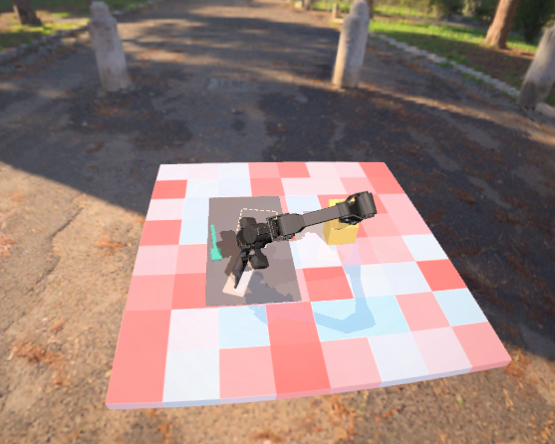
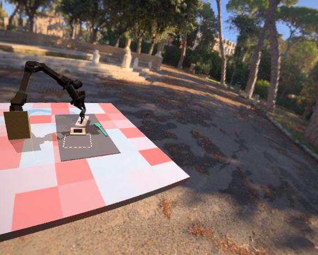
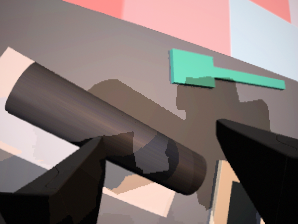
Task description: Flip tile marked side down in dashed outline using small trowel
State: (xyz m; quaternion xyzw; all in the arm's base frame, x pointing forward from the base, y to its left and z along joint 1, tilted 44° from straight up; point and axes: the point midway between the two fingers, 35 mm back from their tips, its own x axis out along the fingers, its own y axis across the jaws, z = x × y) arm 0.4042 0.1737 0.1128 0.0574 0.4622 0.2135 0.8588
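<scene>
Now: gripper tip 60 mm above the small trowel, 10 mm to the left of it and 10 mm past it. From my gripper tip the other things lie so: grey mat (160 mm to the right, 120 mm below, 30 mm behind); green trowel-shaped tool (140 mm to the right, 110 mm ahead, 100 mm below); tan tile (180 mm to the right, 100 mm below, 50 mm behind).
</scene>
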